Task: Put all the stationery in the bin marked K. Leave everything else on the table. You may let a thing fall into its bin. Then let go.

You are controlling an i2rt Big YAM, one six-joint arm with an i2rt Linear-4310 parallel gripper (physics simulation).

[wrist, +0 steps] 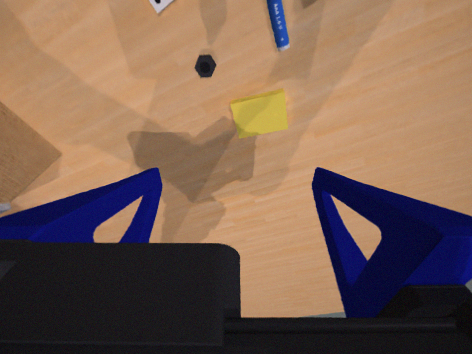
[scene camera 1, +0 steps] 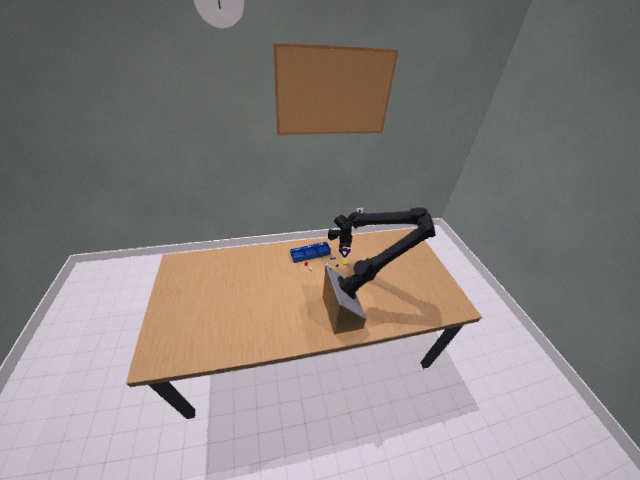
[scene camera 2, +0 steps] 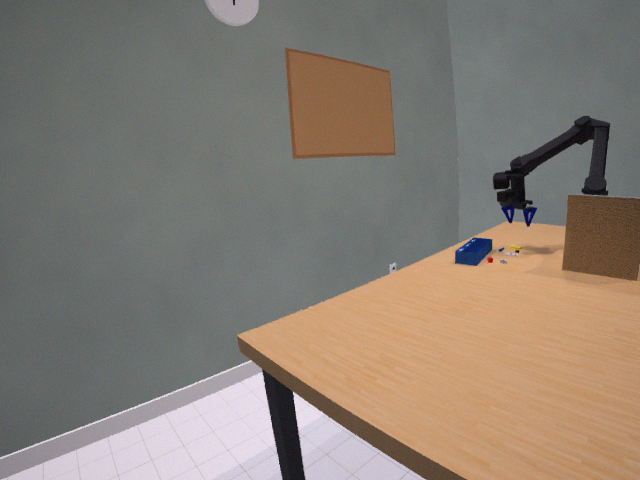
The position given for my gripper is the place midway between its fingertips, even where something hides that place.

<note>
I see my gripper [wrist: 236, 176], a blue three-part bin box [scene camera 2: 474, 251] and a yellow sticky-note pad [wrist: 263, 113].
The wrist view misses the blue three-part bin box: it is out of frame.
</note>
